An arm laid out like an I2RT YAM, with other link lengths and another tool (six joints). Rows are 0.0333 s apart.
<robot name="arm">
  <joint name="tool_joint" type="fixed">
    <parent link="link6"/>
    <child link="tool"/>
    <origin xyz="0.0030 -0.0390 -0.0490" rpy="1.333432 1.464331 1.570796"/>
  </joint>
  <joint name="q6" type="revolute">
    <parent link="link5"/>
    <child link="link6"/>
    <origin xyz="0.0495 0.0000 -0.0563"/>
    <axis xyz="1 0 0"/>
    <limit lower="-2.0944" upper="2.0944"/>
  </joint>
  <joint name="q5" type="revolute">
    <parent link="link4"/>
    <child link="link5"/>
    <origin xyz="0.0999 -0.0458 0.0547"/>
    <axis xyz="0 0 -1"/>
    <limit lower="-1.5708" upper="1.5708"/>
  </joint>
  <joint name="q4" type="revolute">
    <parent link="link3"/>
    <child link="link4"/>
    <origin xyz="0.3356 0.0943 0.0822"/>
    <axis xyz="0 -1 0"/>
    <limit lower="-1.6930" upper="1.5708"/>
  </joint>
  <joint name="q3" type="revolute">
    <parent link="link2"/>
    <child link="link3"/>
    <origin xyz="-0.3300 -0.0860 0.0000"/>
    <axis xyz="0 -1 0"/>
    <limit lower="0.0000" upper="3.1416"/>
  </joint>
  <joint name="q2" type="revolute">
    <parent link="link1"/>
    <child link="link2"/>
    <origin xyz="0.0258 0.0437 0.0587"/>
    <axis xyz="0 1 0"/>
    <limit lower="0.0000" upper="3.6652"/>
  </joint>
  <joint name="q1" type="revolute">
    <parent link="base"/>
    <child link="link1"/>
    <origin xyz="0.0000 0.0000 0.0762"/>
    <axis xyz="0 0 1"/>
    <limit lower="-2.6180" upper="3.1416"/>
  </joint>
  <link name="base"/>
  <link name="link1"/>
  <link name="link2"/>
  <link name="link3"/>
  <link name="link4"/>
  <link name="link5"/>
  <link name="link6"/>
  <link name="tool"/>
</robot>
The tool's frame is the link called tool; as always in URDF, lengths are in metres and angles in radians.
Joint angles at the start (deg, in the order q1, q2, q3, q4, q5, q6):
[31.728, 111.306, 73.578, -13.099, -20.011, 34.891]
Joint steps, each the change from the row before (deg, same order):
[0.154, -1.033, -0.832, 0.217, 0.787, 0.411]
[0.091, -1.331, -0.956, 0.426, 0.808, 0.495]
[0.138, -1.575, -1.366, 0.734, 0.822, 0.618]
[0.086, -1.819, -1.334, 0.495, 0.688, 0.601]
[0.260, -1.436, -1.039, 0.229, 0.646, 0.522]
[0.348, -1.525, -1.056, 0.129, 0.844, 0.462]
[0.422, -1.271, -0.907, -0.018, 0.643, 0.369]
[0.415, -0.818, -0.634, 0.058, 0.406, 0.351]
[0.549, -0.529, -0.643, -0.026, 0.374, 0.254]
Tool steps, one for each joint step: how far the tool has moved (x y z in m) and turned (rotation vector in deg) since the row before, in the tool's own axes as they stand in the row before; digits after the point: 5 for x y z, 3 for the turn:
[0.00249, 0.00257, -0.00405, 0.286, -0.737, -0.015]
[0.00172, 0.00356, -0.00547, 0.071, -1.059, -0.081]
[0.00312, 0.00321, -0.00600, -0.039, -1.154, -0.045]
[0.00264, 0.00420, -0.00768, -0.161, -1.129, -0.017]
[0.00342, 0.00399, -0.00562, -0.033, -0.737, -0.014]
[0.00386, 0.00437, -0.00596, 0.086, -0.775, -0.131]
[0.00440, 0.00382, -0.00476, 0.074, -0.412, -0.116]
[0.00388, 0.00295, -0.00253, -0.028, -0.191, -0.045]
[0.00549, 0.00166, -0.00095, 0.159, 0.187, -0.052]

